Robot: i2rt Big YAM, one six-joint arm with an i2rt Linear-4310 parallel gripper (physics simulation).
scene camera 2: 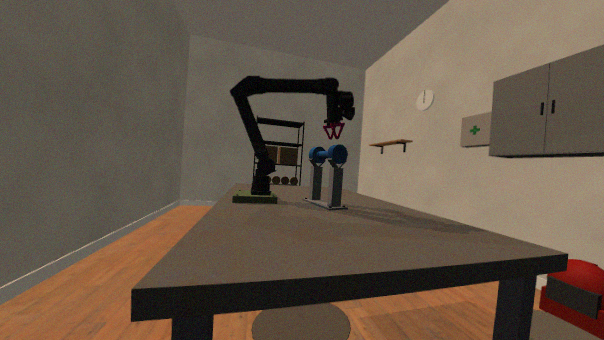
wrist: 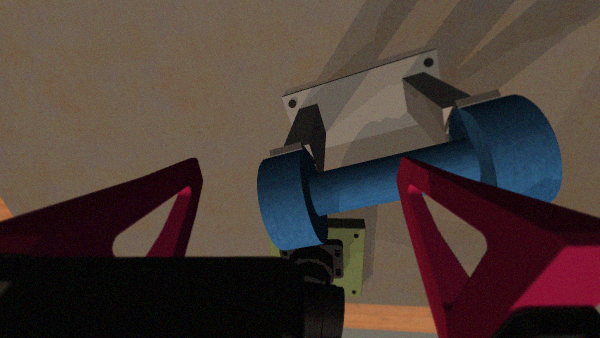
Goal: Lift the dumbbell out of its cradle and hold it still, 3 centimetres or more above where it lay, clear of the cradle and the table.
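Frame: origin at the arm's base, x ahead, y left, z up, level; centimetres.
Seen in the pictures: gripper, fingertip midpoint: (scene camera 2: 333, 139) (wrist: 299, 168); arm's base at its link origin: (scene camera 2: 260, 193) (wrist: 312, 255).
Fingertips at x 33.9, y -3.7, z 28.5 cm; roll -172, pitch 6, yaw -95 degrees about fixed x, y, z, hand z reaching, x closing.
Pixels of each thing's top centre, then the offset from my fingertips to it. Level surfaces: height alone.
- blue dumbbell at its top centre: (wrist: 398, 209) (scene camera 2: 327, 145) dy -5.7, dx -5.5, dz -4.3 cm
- grey cradle at its top centre: (wrist: 383, 167) (scene camera 2: 326, 159) dy -5.7, dx -5.5, dz -10.5 cm
- table at its surface level: dz -31.4 cm
The blue dumbbell (scene camera 2: 338, 154) (wrist: 362, 189) lies level across the tops of the two posts of the grey cradle (scene camera 2: 335, 186) (wrist: 372, 107), one round head at each post. My gripper (scene camera 2: 334, 138) (wrist: 299, 168) is open and empty, with magenta fingers pointing down above the dumbbell. In the wrist view the right fingertip overlaps the handle near the larger-looking head. The left fingertip is over the table, to the left of the smaller-looking head. In the scene view a gap shows between the fingertips and the dumbbell.
The cradle stands on the table (scene camera 2: 300, 240) (wrist: 125, 90), beside the arm's green base plate (scene camera 2: 255, 198) (wrist: 352, 260). Behind the table stands a shelf rack (scene camera 2: 281, 122). A wall shelf (scene camera 2: 391, 143) and a grey cabinet (scene camera 2: 520, 110) hang on the right wall.
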